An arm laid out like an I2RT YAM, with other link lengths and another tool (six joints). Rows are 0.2 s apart.
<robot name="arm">
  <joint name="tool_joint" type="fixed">
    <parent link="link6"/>
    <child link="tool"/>
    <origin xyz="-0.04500 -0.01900 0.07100" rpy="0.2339 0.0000 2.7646"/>
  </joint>
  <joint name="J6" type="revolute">
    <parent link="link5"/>
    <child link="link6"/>
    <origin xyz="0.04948 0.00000 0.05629" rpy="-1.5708 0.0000 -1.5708"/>
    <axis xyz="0 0 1"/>
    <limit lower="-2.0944" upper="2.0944"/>
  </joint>
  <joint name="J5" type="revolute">
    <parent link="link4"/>
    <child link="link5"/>
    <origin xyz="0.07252 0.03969 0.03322" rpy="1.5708 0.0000 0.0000"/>
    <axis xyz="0 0 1"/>
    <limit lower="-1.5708" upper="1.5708"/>
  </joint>
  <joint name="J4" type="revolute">
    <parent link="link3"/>
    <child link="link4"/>
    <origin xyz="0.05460 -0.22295 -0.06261" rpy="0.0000 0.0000 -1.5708"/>
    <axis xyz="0 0 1"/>
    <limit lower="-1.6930" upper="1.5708"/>
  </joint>
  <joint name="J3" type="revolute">
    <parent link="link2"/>
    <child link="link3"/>
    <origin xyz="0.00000 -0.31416 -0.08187" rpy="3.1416 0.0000 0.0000"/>
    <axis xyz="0 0 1"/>
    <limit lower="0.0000" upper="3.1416"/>
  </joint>
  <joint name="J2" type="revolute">
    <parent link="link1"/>
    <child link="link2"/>
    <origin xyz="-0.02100 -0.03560 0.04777" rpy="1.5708 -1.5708 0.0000"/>
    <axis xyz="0 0 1"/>
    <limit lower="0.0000" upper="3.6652"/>
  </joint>
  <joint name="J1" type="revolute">
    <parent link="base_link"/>
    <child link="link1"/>
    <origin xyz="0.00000 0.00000 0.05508" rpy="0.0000 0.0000 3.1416"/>
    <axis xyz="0 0 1"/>
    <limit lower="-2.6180" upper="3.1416"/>
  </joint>
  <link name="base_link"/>
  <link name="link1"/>
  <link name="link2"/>
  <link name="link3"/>
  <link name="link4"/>
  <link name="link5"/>
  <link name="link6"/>
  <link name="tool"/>
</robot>
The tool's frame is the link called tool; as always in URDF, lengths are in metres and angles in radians.
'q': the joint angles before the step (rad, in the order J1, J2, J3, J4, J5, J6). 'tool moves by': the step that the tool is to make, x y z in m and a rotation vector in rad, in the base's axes. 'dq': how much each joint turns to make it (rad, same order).
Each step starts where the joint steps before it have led.
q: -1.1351 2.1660 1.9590 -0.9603 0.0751 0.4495
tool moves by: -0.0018 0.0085 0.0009 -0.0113 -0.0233 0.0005
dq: -0.0001 -0.0474 -0.0780 0.0503 -0.0152 0.0060
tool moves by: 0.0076 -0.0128 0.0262 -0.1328 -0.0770 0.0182
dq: -0.0015 -0.0555 -0.0067 0.1046 -0.0216 -0.0106
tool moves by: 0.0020 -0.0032 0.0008 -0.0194 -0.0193 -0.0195
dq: 0.0001 -0.0013 -0.0041 0.0276 0.0031 0.0215
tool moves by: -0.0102 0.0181 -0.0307 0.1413 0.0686 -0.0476
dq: -0.0001 0.0412 -0.0324 -0.0857 0.0261 0.0398
